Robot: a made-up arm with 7 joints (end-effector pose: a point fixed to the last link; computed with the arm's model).
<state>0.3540 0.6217 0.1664 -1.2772 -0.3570 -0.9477 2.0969</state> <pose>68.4 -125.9 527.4 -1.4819 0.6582 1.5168</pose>
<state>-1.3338 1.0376 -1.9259 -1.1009 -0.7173 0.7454 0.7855</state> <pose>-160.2 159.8 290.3 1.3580 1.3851 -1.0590</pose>
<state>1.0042 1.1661 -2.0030 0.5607 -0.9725 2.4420 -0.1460</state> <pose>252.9 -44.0 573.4 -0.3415 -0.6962 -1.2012</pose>
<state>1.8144 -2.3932 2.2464 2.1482 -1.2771 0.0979 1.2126</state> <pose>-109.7 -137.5 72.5 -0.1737 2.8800 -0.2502</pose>
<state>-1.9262 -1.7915 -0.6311 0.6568 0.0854 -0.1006 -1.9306</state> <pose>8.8 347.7 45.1 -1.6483 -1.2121 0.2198</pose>
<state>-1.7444 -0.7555 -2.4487 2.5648 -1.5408 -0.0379 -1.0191</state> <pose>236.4 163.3 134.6 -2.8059 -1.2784 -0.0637</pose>
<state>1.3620 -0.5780 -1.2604 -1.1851 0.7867 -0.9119 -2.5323</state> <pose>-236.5 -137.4 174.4 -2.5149 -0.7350 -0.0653</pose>
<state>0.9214 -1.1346 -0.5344 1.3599 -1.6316 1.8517 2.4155</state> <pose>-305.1 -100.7 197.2 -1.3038 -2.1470 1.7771</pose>
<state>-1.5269 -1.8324 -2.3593 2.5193 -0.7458 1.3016 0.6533</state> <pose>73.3 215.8 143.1 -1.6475 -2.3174 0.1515</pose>
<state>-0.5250 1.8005 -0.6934 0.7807 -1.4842 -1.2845 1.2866</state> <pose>-93.0 233.1 305.7 1.2952 0.2907 -0.5432</pose>
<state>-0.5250 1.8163 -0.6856 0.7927 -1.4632 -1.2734 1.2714</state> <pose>-91.8 235.1 303.0 1.3109 0.3029 -0.5490</pose>
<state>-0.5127 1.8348 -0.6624 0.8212 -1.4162 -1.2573 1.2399</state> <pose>-85.8 239.3 301.8 1.3587 0.3254 -0.5745</pose>
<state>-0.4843 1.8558 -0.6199 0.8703 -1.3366 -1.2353 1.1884</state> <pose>-73.5 246.1 302.8 1.4443 0.3611 -0.6259</pose>
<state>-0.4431 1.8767 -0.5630 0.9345 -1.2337 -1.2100 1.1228</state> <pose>-56.0 253.8 306.4 1.5531 0.4063 -0.6977</pose>
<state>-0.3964 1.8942 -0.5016 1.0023 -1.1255 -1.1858 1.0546</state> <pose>-36.5 260.5 312.0 1.6620 0.4522 -0.7782</pose>
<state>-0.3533 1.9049 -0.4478 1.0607 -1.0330 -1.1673 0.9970</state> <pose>-18.8 265.0 318.2 1.7504 0.4896 -0.8516</pose>
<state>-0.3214 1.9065 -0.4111 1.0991 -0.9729 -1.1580 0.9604</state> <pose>-6.1 266.8 324.0 1.8080 0.5114 -0.9028</pose>
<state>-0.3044 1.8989 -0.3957 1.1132 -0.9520 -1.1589 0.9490</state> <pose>0.1 266.5 328.3 1.8340 0.5162 -0.9240</pose>
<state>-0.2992 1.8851 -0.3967 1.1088 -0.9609 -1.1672 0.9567</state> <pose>1.1 264.8 331.2 1.8371 0.5083 -0.9217</pose>
